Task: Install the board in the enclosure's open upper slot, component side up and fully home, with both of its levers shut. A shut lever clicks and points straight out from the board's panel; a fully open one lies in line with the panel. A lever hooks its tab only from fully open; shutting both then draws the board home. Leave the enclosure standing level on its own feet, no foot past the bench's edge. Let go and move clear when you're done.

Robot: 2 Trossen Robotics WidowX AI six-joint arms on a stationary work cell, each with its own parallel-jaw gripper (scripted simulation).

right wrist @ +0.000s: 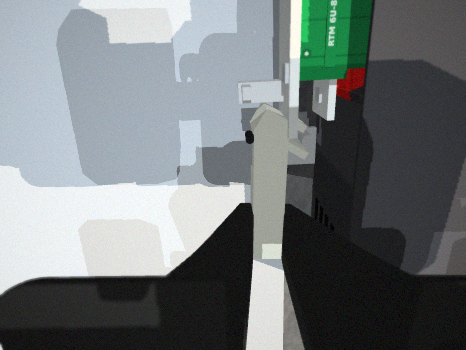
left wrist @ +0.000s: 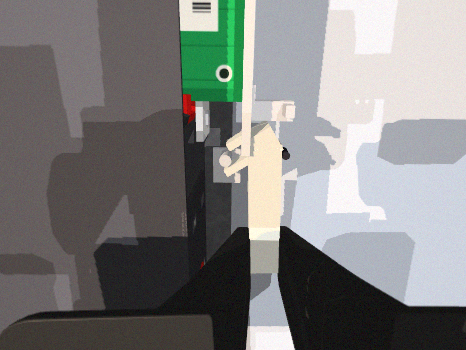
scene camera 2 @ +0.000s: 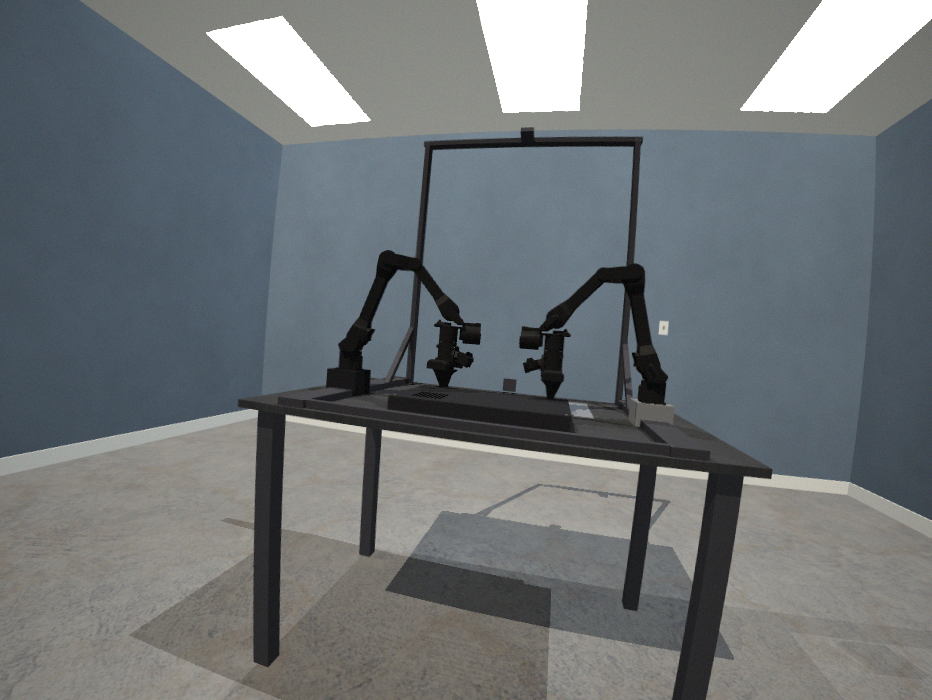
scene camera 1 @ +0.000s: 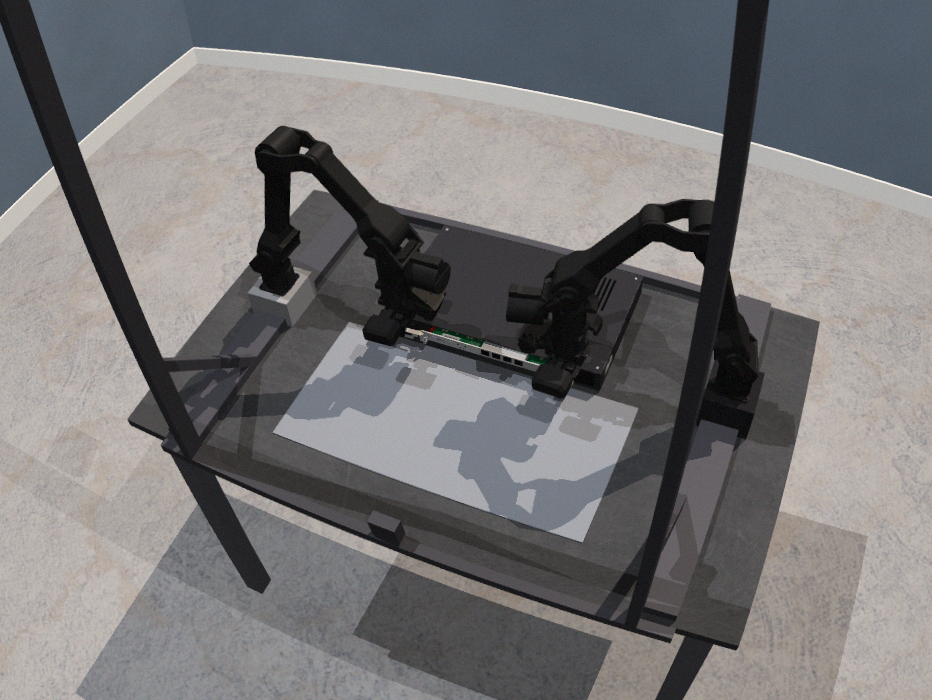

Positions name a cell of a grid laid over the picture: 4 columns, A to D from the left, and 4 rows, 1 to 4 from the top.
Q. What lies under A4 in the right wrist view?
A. The right gripper.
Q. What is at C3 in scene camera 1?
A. A pale grey mat.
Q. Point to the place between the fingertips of the left gripper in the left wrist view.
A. At C3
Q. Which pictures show the left gripper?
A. The left wrist view, scene camera 2 and scene camera 1 only.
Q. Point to a black enclosure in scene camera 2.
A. C3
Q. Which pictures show the right gripper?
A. The right wrist view, scene camera 2 and scene camera 1 only.
